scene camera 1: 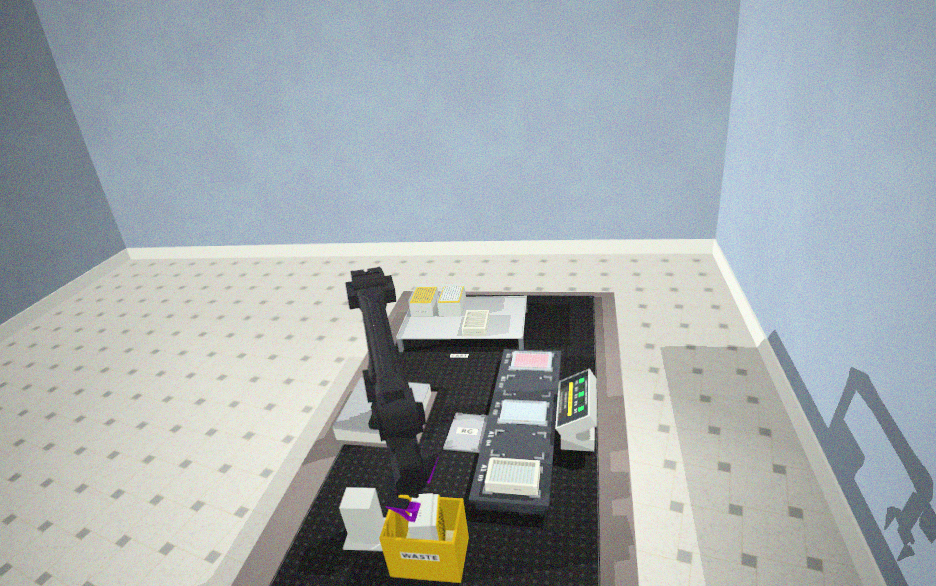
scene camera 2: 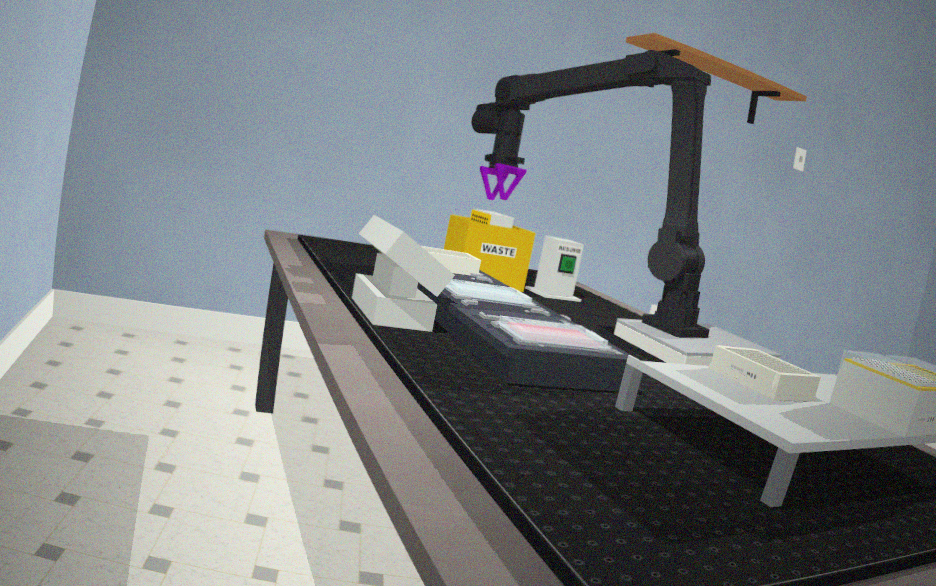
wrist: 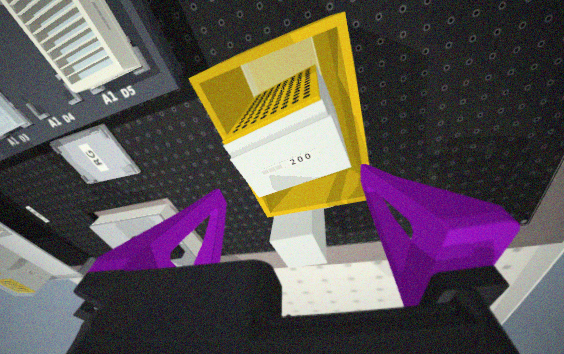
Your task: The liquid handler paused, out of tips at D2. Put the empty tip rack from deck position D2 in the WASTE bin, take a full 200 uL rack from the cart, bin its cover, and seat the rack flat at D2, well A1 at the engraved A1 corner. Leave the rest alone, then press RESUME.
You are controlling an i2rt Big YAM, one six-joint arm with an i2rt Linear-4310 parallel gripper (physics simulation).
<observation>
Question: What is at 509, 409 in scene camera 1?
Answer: A pale plate.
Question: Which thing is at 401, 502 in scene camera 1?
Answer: My gripper.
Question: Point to a white cart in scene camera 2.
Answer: At 867, 441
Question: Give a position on a pink plate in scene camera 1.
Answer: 522, 360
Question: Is my gripper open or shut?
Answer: Open.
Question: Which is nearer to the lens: the pink plate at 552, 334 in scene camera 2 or the pale plate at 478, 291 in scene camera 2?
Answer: The pink plate.
</observation>
